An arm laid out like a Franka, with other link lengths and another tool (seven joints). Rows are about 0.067 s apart.
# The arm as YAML. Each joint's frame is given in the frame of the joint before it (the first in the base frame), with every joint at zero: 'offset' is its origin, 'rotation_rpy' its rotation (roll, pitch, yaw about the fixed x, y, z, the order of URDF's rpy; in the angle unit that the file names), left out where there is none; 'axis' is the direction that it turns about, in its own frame. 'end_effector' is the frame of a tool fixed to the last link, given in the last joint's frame.
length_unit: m
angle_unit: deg
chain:
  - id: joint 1
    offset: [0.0, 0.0, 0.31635]
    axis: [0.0, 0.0, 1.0]
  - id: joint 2
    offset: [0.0, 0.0, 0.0]
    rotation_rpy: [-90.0, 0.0, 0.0]
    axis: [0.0, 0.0, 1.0]
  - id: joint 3
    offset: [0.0, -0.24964, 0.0]
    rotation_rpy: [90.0, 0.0, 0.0]
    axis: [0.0, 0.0, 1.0]
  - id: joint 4
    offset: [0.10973, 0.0, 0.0]
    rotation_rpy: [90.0, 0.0, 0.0]
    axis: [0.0, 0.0, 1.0]
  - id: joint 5
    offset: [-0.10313, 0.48, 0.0]
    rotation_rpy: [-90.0, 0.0, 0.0]
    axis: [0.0, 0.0, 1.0]
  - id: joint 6
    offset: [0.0, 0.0, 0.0]
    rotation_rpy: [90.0, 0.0, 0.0]
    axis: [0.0, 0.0, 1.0]
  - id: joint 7
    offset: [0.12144, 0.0, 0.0]
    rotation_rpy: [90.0, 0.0, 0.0]
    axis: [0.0, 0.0, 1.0]
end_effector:
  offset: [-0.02, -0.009, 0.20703]
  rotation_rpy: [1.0, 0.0, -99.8]
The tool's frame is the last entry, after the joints.
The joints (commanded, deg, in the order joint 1, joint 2, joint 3, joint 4, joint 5, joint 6, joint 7), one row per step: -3.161, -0.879, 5.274, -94.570, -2.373, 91.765, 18.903; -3.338, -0.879, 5.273, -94.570, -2.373, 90.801, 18.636; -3.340, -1.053, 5.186, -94.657, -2.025, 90.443, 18.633; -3.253, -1.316, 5.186, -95.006, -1.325, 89.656, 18.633; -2.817, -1.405, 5.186, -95.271, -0.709, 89.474, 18.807; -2.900, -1.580, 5.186, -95.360, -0.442, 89.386, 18.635; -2.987, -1.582, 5.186, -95.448, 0.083, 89.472, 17.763; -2.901, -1.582, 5.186, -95.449, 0.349, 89.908, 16.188; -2.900, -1.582, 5.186, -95.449, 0.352, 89.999, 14.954; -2.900, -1.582, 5.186, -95.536, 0.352, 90.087, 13.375; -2.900, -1.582, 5.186, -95.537, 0.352, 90.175, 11.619; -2.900, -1.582, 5.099, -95.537, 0.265, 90.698, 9.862
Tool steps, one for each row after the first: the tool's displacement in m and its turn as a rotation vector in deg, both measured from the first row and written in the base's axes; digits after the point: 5 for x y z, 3 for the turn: -0.00352, -0.00242, -0.00162, -0.026, 0.974, 0.047; -0.00539, -0.00229, -0.00097, 0.298, 1.256, -0.072; -0.00981, 0.00113, -0.00254, 0.942, 2.152, -0.050; -0.01163, 0.00852, -0.00433, 1.517, 2.531, 0.175; -0.01253, 0.00845, -0.00323, 1.779, 2.547, 0.250; -0.01265, 0.00908, -0.00382, 2.352, 2.585, 1.010; -0.01150, 0.01065, -0.00305, 2.709, 2.194, 2.666; -0.01145, 0.01031, -0.00289, 2.774, 2.129, 3.901; -0.01170, 0.00983, -0.00360, 2.852, 2.161, 5.477; -0.01175, 0.00929, -0.00345, 2.936, 2.111, 7.233; -0.01010, 0.00745, -0.00261, 2.916, 1.625, 8.918
